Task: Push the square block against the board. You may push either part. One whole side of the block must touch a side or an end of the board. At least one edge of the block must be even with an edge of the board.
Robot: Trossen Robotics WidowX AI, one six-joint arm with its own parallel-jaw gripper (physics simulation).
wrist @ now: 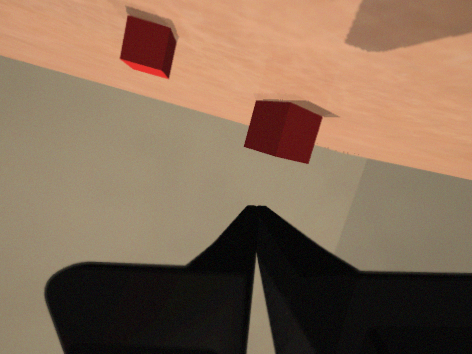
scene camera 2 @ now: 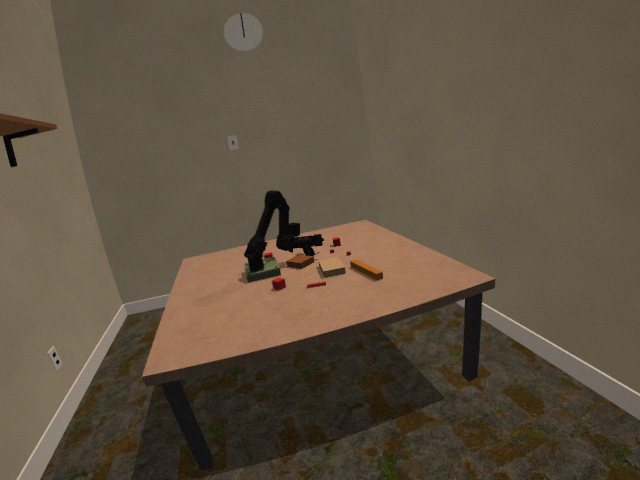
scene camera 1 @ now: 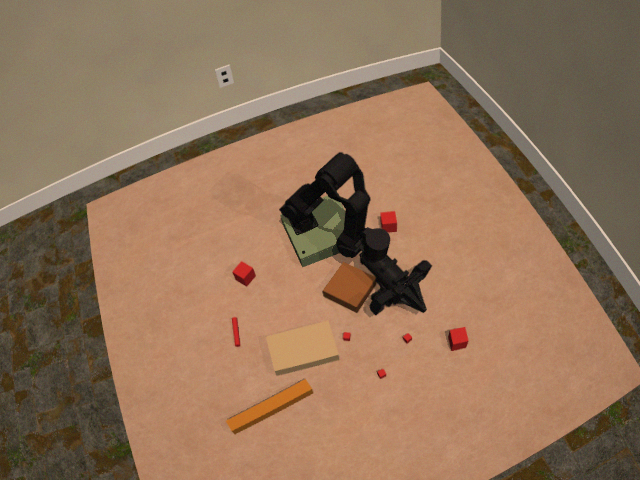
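Seen in the pictures: gripper, between the fingertips: (wrist: 255, 215) (scene camera 2: 323, 239) (scene camera 1: 425, 311); arm's base, origin of its link: (scene camera 2: 256, 269) (scene camera 1: 303, 222).
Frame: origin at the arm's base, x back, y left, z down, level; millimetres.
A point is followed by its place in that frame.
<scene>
The brown square block (scene camera 1: 349, 285) @(x -230, y 30, z 10 mm) (scene camera 2: 300, 261) @(x -218, y -11, z 10 mm) lies flat between the robot base and the tan board (scene camera 1: 302, 346) @(x -337, y -140, z 10 mm) (scene camera 2: 331, 266) @(x -324, y -178, z 10 mm). The block and board are apart, and the block is turned at an angle to the board's sides. In scene camera 1, my gripper (scene camera 1: 424, 310) @(x -399, y 156, z -23 mm) (scene camera 2: 321, 239) @(x -399, y 156, z -23 mm) (wrist: 255, 215) @(x -399, y 156, z -23 mm) is to the right of the block and above the table, shut with its fingertips together and nothing between them. Part of the arm is close to the block's right corner in that view. The block and board do not show in the wrist view.
An orange bar (scene camera 1: 269, 406) @(x -454, y -272, z 11 mm) (scene camera 2: 366, 269) @(x -441, y -305, z 14 mm) lies beyond the board. A red rod (scene camera 1: 235, 331) @(x -219, y -279, z 28 mm) (scene camera 2: 316, 284) @(x -216, y -283, z 32 mm) lies left of it. Larger red cubes (scene camera 1: 244, 273) @(x -83, y -200, z 1 mm) (scene camera 1: 388, 221) @(x -100, y 205, z 2 mm) (scene camera 1: 458, 338) @(x -494, y 202, z 1 mm) and small red cubes (scene camera 1: 346, 336) @(x -351, y -33, z 25 mm) (scene camera 1: 407, 337) @(x -421, y 99, z 26 mm) (scene camera 1: 381, 373) @(x -480, y 1, z 26 mm) stand around. The wrist view shows two red cubes (wrist: 282, 131) @(x -464, y 194, z 20 mm) (wrist: 148, 47) @(x -412, y 99, z 32 mm).
</scene>
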